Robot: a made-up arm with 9 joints. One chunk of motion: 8 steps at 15 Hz.
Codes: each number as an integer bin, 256 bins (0 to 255) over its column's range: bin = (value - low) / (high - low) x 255, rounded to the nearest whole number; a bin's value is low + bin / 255 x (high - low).
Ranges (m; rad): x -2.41..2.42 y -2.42..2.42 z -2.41..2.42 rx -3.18..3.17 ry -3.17..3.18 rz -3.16..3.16
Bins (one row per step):
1: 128 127 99 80 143 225
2: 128 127 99 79 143 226
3: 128 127 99 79 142 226
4: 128 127 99 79 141 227
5: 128 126 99 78 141 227
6: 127 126 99 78 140 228
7: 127 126 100 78 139 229
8: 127 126 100 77 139 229
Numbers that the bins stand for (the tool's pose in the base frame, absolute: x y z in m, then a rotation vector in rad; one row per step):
1: 0.0145 -0.0095 -0.5348 -1.1878 0.3910 2.4165
2: 0.0145 -0.0095 -0.5348 -1.2127 0.3910 2.4413
3: 0.0145 -0.0095 -0.5348 -1.2127 0.3661 2.4413
4: 0.0145 -0.0095 -0.5348 -1.2127 0.3412 2.4660
5: 0.0145 -0.0285 -0.5348 -1.2376 0.3412 2.4660
6: -0.0045 -0.0285 -0.5348 -1.2376 0.3163 2.4908
7: -0.0045 -0.0285 -0.5159 -1.2376 0.2914 2.5156
8: -0.0045 -0.0285 -0.5159 -1.2625 0.2914 2.5156

